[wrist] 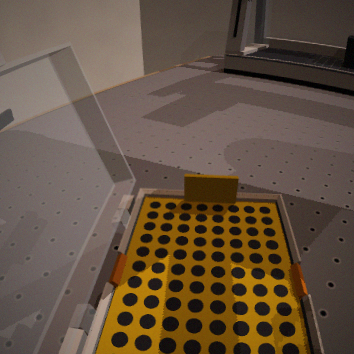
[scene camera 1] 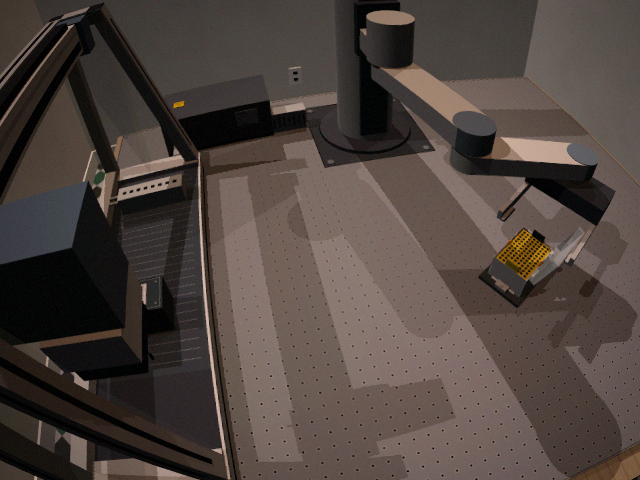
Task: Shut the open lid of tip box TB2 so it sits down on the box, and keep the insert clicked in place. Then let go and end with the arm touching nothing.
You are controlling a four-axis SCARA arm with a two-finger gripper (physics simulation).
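Pixels of known places: gripper, fingertip midpoint: [wrist: 179, 87] [scene camera 1: 534, 238]; arm's base at its link origin: [scene camera 1: 365, 131].
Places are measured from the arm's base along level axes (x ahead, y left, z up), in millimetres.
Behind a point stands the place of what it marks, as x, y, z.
Observation:
Tip box TB2 [scene camera 1: 508, 277] {603, 112, 50} [wrist: 290, 222] stands on a dark base at the right. Its yellow insert [scene camera 1: 523, 253] {571, 160, 69} [wrist: 203, 264] {578, 157, 70} sits level inside the rim, with orange clips [wrist: 118, 270] {606, 183, 73} [wrist: 298, 280] {537, 147, 73} at both sides. The clear lid [scene camera 1: 567, 249] {648, 189, 157} [wrist: 84, 95] {658, 142, 132} is open, raised steeply from the hinge side and leaning outward. My gripper [scene camera 1: 537, 237] {596, 147, 144} is wide open and empty above the box. One finger is beyond the lid's outer side, close to it; whether they touch cannot be told. That fingertip shows dimly through the lid at the left edge of the wrist view.
A framed machine with a dark bed [scene camera 1: 175, 408] stands at the left. A black unit [scene camera 1: 222, 111] {-35, -377, 121} and a small grey block [scene camera 1: 289, 116] {-45, -201, 59} stand by the back wall. The arm's column [scene camera 1: 348, 77] {48, -58, 205} rises from a dark plate. Perforated table top [scene camera 1: 330, 330] {596, -243, 13} lies between machine and box.

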